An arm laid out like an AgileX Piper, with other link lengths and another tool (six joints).
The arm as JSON. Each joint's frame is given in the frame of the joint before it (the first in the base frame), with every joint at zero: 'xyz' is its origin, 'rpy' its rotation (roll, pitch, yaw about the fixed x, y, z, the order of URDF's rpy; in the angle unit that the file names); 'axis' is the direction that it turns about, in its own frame. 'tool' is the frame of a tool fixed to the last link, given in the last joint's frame.
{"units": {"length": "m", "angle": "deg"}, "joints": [
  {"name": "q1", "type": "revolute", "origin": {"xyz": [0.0, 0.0, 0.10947], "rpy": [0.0, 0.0, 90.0]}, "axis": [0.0, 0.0, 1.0]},
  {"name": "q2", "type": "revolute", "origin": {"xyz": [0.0, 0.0, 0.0], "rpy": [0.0, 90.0, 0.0]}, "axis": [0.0, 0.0, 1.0]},
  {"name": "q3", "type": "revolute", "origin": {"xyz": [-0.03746, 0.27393, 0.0], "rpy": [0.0, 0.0, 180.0]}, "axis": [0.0, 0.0, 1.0]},
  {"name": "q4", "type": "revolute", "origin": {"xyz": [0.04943, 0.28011, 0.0], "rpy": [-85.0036, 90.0, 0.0]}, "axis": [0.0, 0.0, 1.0]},
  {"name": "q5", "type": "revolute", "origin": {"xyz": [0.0, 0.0, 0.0], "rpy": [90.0, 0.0, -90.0]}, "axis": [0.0, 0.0, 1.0]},
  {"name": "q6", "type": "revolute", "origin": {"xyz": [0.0, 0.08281, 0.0], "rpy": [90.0, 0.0, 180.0]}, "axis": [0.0, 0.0, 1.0]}
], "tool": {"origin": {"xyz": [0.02, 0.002, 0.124], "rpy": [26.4, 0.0, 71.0]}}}
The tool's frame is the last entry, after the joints.
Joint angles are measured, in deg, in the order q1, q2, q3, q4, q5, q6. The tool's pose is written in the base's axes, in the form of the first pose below.
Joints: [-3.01 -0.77 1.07 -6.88 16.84 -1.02]
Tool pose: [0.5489, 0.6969, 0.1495, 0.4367, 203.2, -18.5, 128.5]
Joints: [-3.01 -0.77 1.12 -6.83 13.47 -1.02]
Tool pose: [0.5413, 0.6862, 0.1658, 0.4567, 206.6, -17.3, 139.7]
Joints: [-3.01 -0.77 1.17 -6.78 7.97 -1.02]
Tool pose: [0.5279, 0.6674, 0.1920, 0.4890, 210.8, -15.2, 158.7]
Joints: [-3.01 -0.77 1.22 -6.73 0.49 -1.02]
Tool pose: [0.5076, 0.6393, 0.2269, 0.5312, 213.4, -12.1, 185.1]
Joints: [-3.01 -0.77 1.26 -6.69 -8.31 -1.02]
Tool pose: [0.4809, 0.6028, 0.2667, 0.5782, 212.1, -8.3, 216.4]
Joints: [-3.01 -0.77 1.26 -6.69 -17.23 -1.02]
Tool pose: [0.4506, 0.5620, 0.3053, 0.6228, 205.7, -4.3, 247.8]
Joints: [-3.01 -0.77 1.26 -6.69 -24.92 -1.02]
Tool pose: [0.4224, 0.5241, 0.3371, 0.6583, 196.4, -0.6, 273.8]
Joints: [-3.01 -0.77 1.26 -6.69 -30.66 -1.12]
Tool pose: [0.3998, 0.4943, 0.3591, 0.6833, 187.1, 2.1, 292.2]
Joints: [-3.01 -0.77 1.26 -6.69 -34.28 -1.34]
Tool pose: [0.3847, 0.4749, 0.3715, 0.6989, 180.4, 3.7, 303.3]
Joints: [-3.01 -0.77 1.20 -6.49 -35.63 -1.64]
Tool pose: [0.3795, 0.4665, 0.3756, 0.7052, 177.5, 3.9, 307.9]
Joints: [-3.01 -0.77 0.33 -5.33 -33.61 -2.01]
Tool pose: [0.3902, 0.4688, 0.3738, 0.6988, 178.9, 1.0, 309.0]
